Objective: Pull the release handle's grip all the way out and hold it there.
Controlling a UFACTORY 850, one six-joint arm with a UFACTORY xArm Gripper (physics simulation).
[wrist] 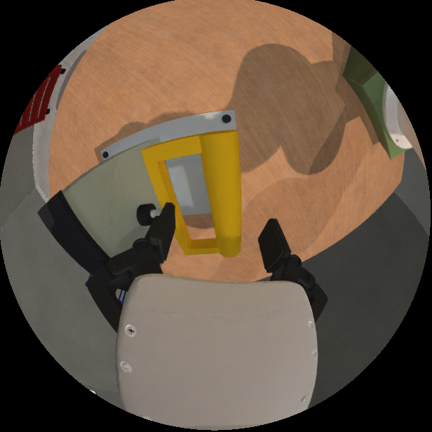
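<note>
The release handle is a yellow frame with a thick rounded grip [222, 190], in the middle of the wrist view. It stands in front of a pale green-grey housing [105, 185] with a light metal plate [175, 129] along its far edge. A short rod with a black knob [146, 214] shows at the housing, beside the left finger. My gripper [221, 222] is open, with one finger on each side of the handle's near part. The left finger is close to the frame's inner bar, and a gap shows between the grip and the right finger. Whether either finger touches is unclear.
A wooden table top [165, 65] lies under the housing. A green block-like base [370, 95] with a pale robot part [397, 120] is at the upper right. A red slatted object [40, 102] is at the far left. A black panel [75, 232] borders the housing's left side.
</note>
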